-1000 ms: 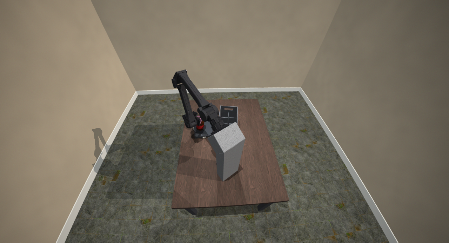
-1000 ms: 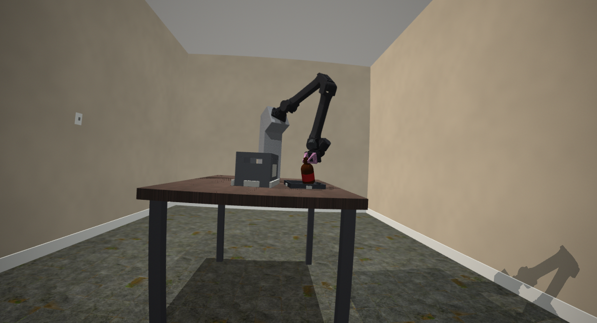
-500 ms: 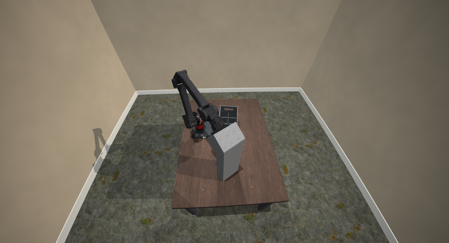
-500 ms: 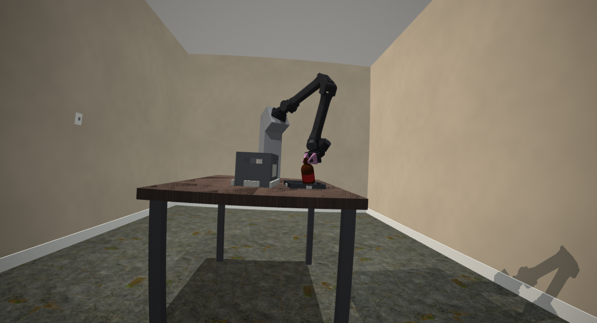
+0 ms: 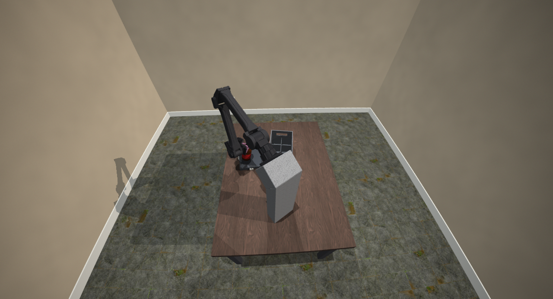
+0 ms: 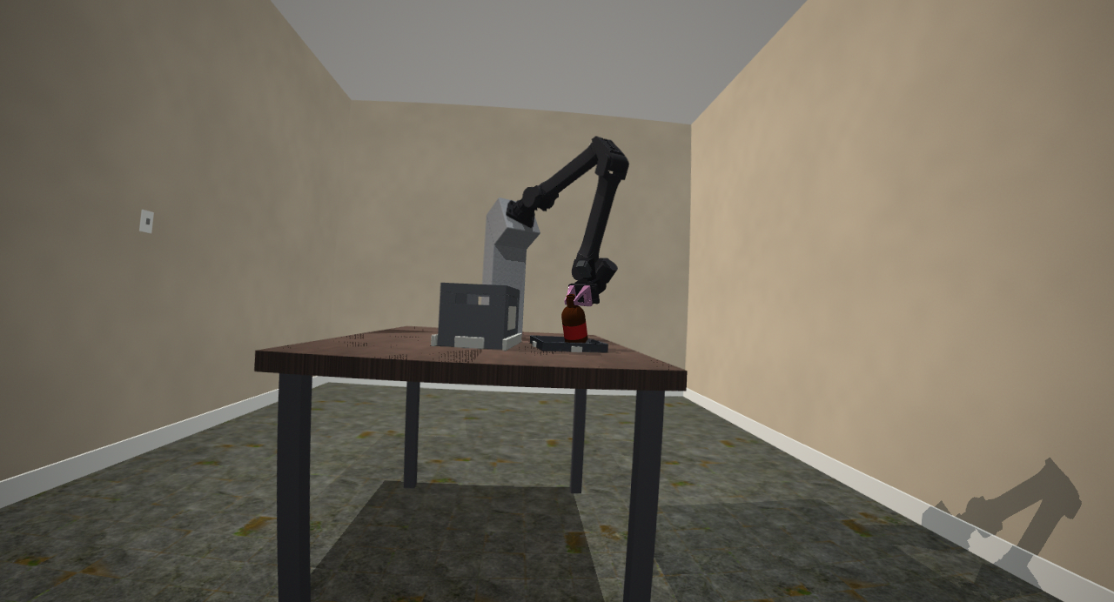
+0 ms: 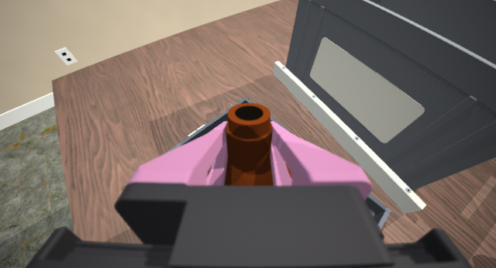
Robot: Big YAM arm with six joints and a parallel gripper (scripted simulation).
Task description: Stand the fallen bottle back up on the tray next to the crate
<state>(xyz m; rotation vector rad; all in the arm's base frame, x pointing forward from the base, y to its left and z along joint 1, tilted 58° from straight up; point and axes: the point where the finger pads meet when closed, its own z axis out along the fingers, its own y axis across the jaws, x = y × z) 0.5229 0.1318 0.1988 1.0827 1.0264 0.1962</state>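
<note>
Now: hand 20 mm past the brown bottle, 10 mm to the right of it and 50 mm above it. The rest, counted from my hand: dark grey tray: 10 mm behind, 10 mm to the right, 130 mm below; dark crate: 20 mm ahead, 270 mm to the right, 60 mm below.
</note>
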